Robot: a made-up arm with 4 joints. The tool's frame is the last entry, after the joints. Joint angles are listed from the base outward.
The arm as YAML. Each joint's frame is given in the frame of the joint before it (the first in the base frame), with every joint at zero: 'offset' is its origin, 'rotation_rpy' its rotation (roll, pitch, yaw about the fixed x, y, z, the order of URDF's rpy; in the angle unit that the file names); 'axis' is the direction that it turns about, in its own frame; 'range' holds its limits. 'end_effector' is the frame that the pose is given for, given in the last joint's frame.
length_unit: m
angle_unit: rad
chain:
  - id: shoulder
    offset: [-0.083, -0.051, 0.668]
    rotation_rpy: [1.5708, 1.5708, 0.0]
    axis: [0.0, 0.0, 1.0]
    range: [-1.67, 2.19]
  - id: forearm
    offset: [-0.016, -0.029, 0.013]
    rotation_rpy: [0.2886, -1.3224, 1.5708]
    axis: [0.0, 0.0, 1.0]
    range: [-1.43, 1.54]
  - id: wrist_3
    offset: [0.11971, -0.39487, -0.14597]
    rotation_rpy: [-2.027, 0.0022, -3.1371]
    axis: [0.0, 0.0, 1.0]
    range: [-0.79, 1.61]
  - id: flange
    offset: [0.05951, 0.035, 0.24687]
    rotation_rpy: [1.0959, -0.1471, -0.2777]
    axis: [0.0, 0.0, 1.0]
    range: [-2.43, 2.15]
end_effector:
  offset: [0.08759, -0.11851, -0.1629]
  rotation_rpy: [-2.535, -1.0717, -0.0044]
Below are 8 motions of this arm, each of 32 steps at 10 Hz.
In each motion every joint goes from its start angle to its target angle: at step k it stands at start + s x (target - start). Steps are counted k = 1, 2, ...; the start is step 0. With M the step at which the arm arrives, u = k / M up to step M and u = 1 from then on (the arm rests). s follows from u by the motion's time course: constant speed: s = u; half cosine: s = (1 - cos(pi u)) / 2; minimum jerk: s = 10 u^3 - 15 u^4 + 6 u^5.
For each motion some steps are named. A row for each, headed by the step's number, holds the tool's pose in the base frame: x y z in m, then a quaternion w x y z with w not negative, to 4 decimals.
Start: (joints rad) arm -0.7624 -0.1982 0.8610 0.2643
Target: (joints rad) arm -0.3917 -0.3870 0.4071 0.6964
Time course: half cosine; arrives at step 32
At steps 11, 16, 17, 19, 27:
11: 0.1077 0.1377 0.2016 0.3730 0.3291 0.7963 0.3442
16: 0.1390 0.1838 0.2248 0.4048 0.2878 0.7966 0.3446
17: 0.1449 0.1933 0.2301 0.4120 0.2791 0.7961 0.3443
19: 0.1559 0.2117 0.2409 0.4268 0.2621 0.7946 0.3433
27: 0.1846 0.2667 0.2772 0.4767 0.2104 0.7842 0.3369

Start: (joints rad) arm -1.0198 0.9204 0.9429 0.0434
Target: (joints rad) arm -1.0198 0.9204 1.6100 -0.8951
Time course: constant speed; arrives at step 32
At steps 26, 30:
26: 0.1201 -0.4223 0.3969 0.4332 0.0967 0.7835 0.4349
30: 0.1095 -0.4444 0.4115 0.4488 0.1014 0.7502 0.4748

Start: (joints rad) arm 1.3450 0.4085 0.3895 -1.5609
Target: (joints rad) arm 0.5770 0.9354 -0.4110 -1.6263
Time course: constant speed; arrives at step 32
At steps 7, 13, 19, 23, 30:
7: 0.2147 -0.2942 1.0054 0.2861 -0.7425 0.4547 0.4000
13: 0.2409 -0.2996 0.9704 0.2163 -0.6887 0.5603 0.4061
19: 0.2651 -0.3052 0.9307 0.1311 -0.6251 0.6529 0.4071
23: 0.2793 -0.3096 0.9017 0.0670 -0.5778 0.7059 0.4042
30: 0.2986 -0.3196 0.8467 0.0561 0.4867 -0.7792 -0.3909

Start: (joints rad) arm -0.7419 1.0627 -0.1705 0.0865
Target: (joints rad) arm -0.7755 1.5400 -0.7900 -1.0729
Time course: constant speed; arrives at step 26
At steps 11, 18, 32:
11: 0.0649 -0.3905 0.3938 0.2393 0.4637 -0.8319 -0.1887
18: 0.1029 -0.4091 0.4622 0.4388 0.3924 -0.7875 -0.1827
32: 0.1562 -0.4138 0.5182 0.6315 0.2485 -0.7203 -0.1437

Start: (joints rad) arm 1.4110 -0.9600 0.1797 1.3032
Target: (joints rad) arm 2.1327 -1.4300 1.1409 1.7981
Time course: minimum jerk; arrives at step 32
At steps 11, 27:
11: -0.0230 0.5141 1.0305 0.8595 0.0617 0.1630 0.4804
27: -0.1936 0.5550 1.0746 0.7404 0.1496 0.3681 0.5421

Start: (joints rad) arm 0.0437 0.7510 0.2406 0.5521
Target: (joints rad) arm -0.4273 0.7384 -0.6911 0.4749
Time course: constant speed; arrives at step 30
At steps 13, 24, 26, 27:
13: 0.2605 -0.1996 0.2674 0.5066 -0.4226 0.7514 -0.0140
24: 0.1103 -0.2339 0.1845 0.3233 -0.5503 0.7684 0.0468
26: 0.0818 -0.2426 0.1757 0.2887 -0.5709 0.7662 0.0598
27: 0.0676 -0.2472 0.1721 0.2713 -0.5809 0.7645 0.0664

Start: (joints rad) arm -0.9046 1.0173 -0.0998 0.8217
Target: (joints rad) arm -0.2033 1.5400 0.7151 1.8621
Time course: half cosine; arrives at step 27
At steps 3, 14, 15, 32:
3: 0.0148 -0.3210 0.1426 0.3130 -0.4817 0.8130 -0.0946
14: 0.3941 -0.4089 0.3487 0.6258 -0.3256 0.5258 -0.4753
15: 0.4272 -0.4181 0.3944 0.6491 -0.2961 0.4793 -0.5112
32: 0.5221 -0.4647 0.8022 0.7164 -0.0340 0.1074 -0.6886

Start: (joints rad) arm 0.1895 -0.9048 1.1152 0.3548
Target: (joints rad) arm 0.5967 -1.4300 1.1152 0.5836
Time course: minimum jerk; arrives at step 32
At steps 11, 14, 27, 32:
11: 0.3260 0.3314 0.6295 0.3876 0.4438 0.4566 0.6666
14: 0.3117 0.3564 0.6750 0.3675 0.4368 0.4480 0.6881
27: 0.2146 0.4308 0.8358 0.2867 0.3879 0.4330 0.7615
32: 0.2079 0.4337 0.8432 0.2824 0.3845 0.4329 0.7649

